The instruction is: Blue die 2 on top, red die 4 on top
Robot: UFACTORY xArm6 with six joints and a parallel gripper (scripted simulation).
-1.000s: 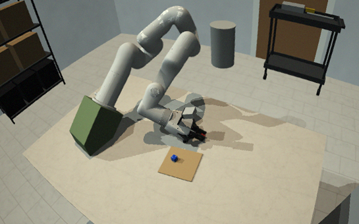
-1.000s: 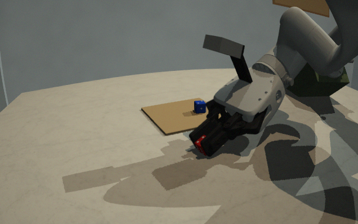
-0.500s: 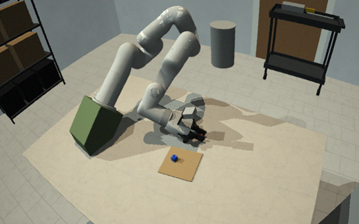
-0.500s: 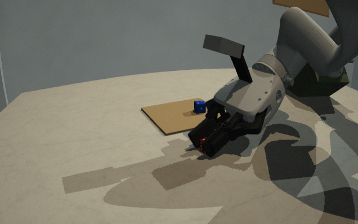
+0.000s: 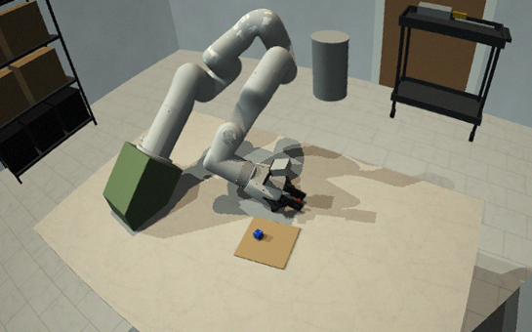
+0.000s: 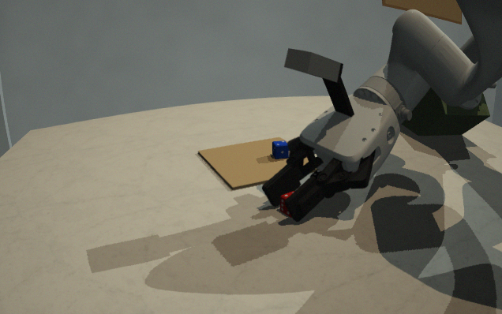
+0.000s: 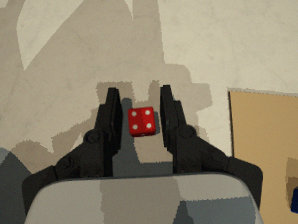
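My hand is 10 mm above the red die. The rest, counted from my hand: blue die: 20 mm behind, 160 mm to the right, 10 mm below; then tan mat: 10 mm ahead, 150 mm to the right, 20 mm below; then black die: 50 mm behind, 50 mm to the right, 10 mm below.
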